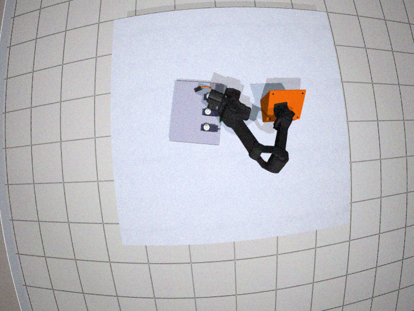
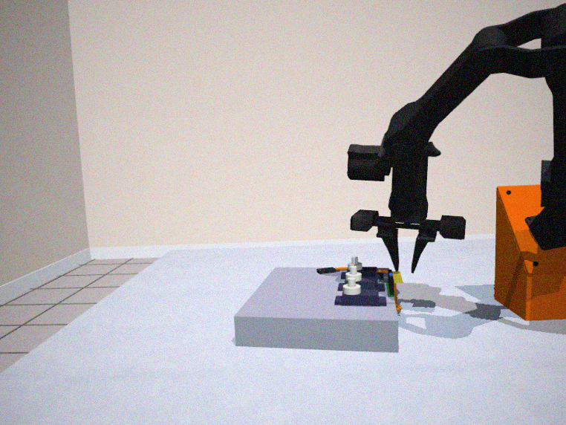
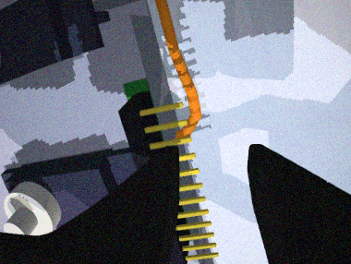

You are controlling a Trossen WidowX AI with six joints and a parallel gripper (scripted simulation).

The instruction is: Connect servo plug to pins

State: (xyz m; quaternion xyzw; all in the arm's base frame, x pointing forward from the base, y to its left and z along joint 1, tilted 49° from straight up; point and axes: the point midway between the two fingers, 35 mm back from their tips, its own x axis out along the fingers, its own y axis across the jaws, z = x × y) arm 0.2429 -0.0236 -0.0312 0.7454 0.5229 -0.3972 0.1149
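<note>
Now: the pale dot 3 cm ahead of my gripper tip. The rest, counted from my gripper tip: black pin header 3 cm ahead, 1 cm to the left, 1 cm below; green board 3 cm ahead, 1 cm to the left, 3 cm below; blue band 3 cm ahead, 1 cm to the left.
</note>
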